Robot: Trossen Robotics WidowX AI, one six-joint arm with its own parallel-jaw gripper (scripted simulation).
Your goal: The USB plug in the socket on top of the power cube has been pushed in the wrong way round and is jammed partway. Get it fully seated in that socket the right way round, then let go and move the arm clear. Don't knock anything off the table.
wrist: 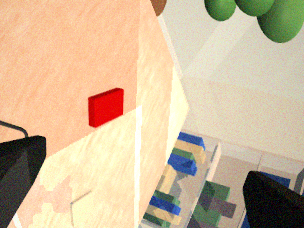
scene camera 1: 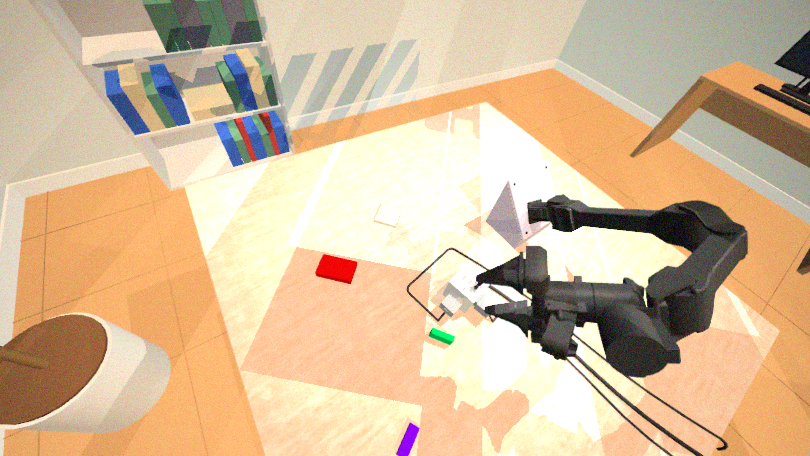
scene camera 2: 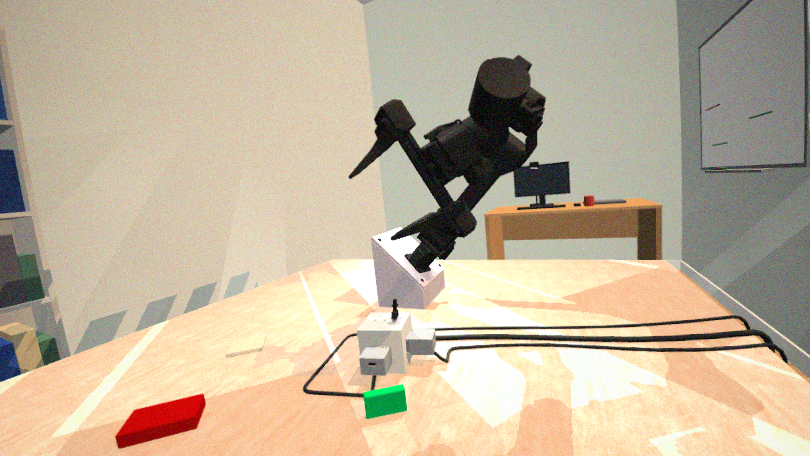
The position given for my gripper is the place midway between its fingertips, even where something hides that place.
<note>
My gripper (scene camera 2: 370, 209) is open, with nothing in its grasp. I also see a red block (scene camera 1: 342, 270), a green block (scene camera 2: 386, 401) and a white power cube (scene camera 2: 374, 330).
The red block also shows in the wrist view (wrist: 109, 104). My gripper shows as well in the wrist view (wrist: 147, 166) and in scene camera 1 (scene camera 1: 480, 294). The wrist view misses the green block: it is out of frame.
</note>
